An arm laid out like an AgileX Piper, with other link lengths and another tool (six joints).
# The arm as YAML. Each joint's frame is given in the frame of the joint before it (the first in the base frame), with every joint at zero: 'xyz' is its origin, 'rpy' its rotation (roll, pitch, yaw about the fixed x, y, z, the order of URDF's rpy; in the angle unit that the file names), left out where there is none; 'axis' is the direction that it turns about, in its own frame. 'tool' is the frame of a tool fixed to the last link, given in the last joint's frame.
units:
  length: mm
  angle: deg
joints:
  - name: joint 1
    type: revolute
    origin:
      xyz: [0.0, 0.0, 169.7]
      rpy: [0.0, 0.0, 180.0]
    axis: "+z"
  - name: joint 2
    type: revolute
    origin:
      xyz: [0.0, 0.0, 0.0]
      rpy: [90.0, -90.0, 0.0]
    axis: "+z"
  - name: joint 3
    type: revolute
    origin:
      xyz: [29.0, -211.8, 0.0]
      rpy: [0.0, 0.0, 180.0]
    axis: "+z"
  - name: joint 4
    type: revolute
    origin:
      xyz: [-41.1, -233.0, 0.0]
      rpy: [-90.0, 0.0, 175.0]
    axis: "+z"
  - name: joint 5
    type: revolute
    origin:
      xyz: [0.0, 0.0, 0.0]
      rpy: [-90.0, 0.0, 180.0]
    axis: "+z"
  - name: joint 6
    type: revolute
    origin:
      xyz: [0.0, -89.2, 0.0]
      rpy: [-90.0, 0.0, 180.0]
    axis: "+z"
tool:
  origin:
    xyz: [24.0, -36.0, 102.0]
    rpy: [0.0, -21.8, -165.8]
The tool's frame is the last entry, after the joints.
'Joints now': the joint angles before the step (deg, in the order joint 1, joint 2, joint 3, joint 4, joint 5, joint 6). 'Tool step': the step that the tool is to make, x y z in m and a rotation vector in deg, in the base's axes. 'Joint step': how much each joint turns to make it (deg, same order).
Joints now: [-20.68 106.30 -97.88 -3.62 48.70 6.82]
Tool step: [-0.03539 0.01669 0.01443 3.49 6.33 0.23]
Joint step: [0.00 -5.54 0.01 1.64 12.66 -1.05]
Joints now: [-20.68 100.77 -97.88 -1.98 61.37 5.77]
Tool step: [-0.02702 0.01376 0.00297 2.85 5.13 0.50]
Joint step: [0.00 -3.49 0.98 1.18 8.30 -0.71]
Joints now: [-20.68 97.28 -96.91 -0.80 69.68 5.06]
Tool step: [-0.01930 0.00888 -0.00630 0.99 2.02 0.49]
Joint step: [0.00 -4.24 5.71 0.42 0.77 -0.51]
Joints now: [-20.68 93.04 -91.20 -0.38 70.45 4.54]
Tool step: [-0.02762 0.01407 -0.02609 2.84 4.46 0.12]
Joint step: [0.00 -4.73 9.87 1.12 0.03 -0.11]
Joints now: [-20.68 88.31 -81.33 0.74 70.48 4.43]
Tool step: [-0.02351 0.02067 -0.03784 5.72 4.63 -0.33]
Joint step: [0.00 -2.52 10.56 3.78 -1.69 -0.15]
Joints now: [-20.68 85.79 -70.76 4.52 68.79 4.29]
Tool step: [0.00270 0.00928 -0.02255 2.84 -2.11 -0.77]
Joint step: [0.00 -0.15 6.71 3.91 -7.48 -0.97]
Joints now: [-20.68 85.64 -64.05 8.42 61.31 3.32]
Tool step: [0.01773 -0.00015 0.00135 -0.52 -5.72 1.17]
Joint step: [0.00 0.80 1.01 2.88 -6.97 -3.32]
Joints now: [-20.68 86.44 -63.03 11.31 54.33 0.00]
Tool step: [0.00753 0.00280 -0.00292 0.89 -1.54 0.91]
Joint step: [0.00 1.42 0.00 2.37 -2.20 -2.29]
